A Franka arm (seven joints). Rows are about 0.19 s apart.
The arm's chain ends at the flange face. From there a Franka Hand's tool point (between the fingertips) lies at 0.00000 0.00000 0.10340 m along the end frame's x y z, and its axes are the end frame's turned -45 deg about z.
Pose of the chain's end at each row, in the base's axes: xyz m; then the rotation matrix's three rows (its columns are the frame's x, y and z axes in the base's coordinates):
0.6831 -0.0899 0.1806; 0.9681 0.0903 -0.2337; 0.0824 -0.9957 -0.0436; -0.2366 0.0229 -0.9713
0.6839 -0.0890 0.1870; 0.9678 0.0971 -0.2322; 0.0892 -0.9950 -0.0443; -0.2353 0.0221 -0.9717
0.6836 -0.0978 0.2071; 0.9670 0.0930 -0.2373; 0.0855 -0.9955 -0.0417; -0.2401 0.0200 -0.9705
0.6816 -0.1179 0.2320; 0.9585 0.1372 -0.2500; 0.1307 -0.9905 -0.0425; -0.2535 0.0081 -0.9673
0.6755 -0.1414 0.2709; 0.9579 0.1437 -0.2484; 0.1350 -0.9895 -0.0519; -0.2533 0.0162 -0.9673
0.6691 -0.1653 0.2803; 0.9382 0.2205 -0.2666; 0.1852 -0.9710 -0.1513; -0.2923 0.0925 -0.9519
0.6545 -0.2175 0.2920; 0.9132 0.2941 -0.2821; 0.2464 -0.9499 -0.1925; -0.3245 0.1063 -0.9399
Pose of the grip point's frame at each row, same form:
0.6589 -0.0944 0.0802; 0.6207 0.7484 -0.2337; 0.7623 -0.6458 -0.0436; -0.1835 -0.1511 -0.9713
0.6599 -0.0936 0.0865; 0.6157 0.7530 -0.2322; 0.7666 -0.6405 -0.0443; -0.1820 -0.1508 -0.9717
0.6591 -0.1021 0.1068; 0.6180 0.7495 -0.2373; 0.7644 -0.6435 -0.0417; -0.1839 -0.1556 -0.9705
0.6557 -0.1223 0.1320; 0.5807 0.7748 -0.2500; 0.7928 -0.6080 -0.0425; -0.1850 -0.1735 -0.9673
0.6498 -0.1468 0.1709; 0.5757 0.7789 -0.2484; 0.7951 -0.6042 -0.0519; -0.1906 -0.1677 -0.9673
0.6415 -0.1809 0.1819; 0.5075 0.8193 -0.2666; 0.8176 -0.5556 -0.1513; -0.2721 -0.1413 -0.9519
0.6253 -0.2374 0.1948; 0.4378 0.8537 -0.2821; 0.8459 -0.4974 -0.1925; -0.3046 -0.1543 -0.9399

